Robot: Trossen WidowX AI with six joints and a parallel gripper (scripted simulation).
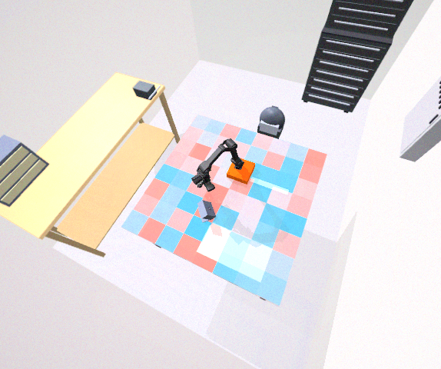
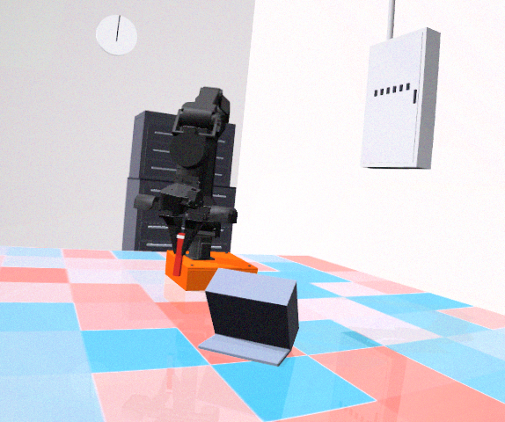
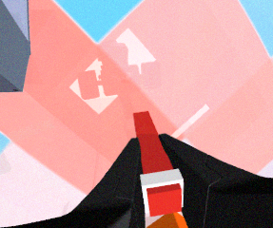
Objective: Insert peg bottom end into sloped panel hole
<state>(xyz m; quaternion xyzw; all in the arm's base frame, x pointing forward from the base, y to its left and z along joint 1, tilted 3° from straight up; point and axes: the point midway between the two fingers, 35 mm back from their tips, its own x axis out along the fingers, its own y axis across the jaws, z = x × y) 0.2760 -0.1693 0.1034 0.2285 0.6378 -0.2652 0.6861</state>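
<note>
The grey sloped panel is 18 cm ahead of my gripper tip, 6 cm to the left of it and 6 cm below it. Also, from my gripper tip: thin red peg (2 cm above).
</note>
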